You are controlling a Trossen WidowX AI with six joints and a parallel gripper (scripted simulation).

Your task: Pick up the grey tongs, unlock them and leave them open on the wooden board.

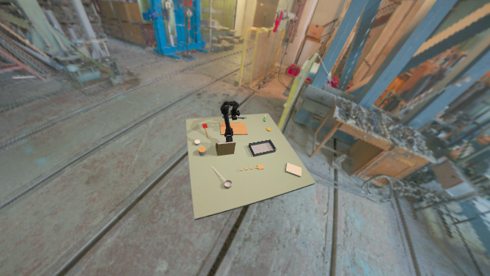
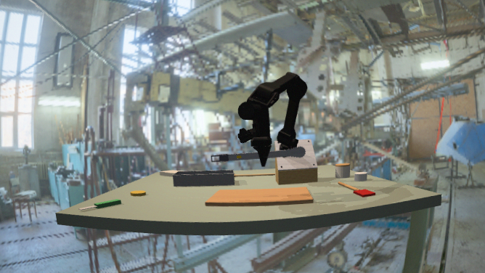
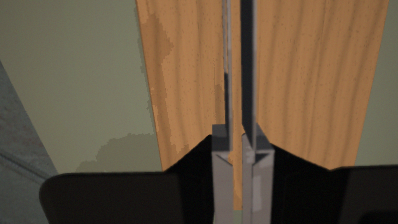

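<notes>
The wooden board is 120 mm below my gripper tip and 40 mm to the right of it. Round my gripper tip: roasting tin 490 mm to the right, 220 mm ahead, 90 mm below; then black lock piece 80 mm ahead, 40 mm above, 20 mm to the right; then red spatula 360 mm behind, 120 mm below, 30 mm to the left.
</notes>
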